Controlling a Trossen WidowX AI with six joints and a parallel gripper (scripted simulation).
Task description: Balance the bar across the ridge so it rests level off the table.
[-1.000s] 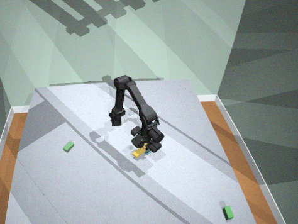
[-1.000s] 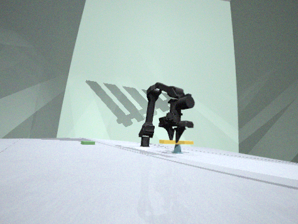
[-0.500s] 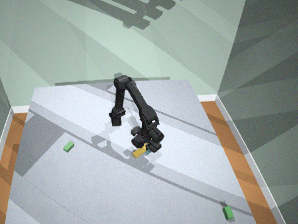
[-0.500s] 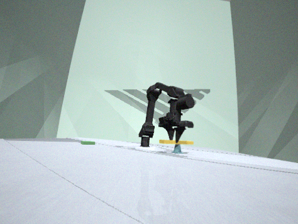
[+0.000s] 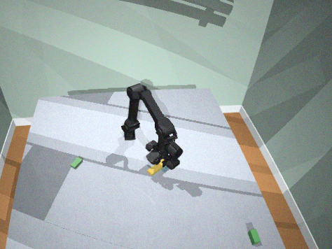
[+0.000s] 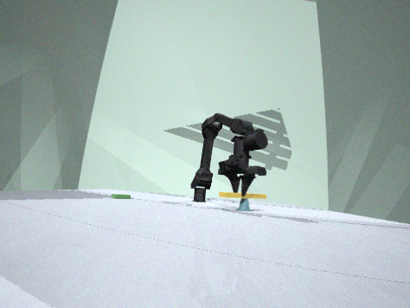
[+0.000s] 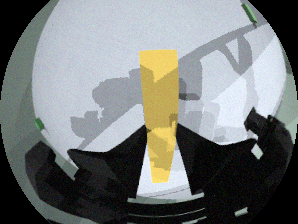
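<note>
Now: the yellow bar 2 cm to the left of my gripper tip and 2 cm behind it.
</note>
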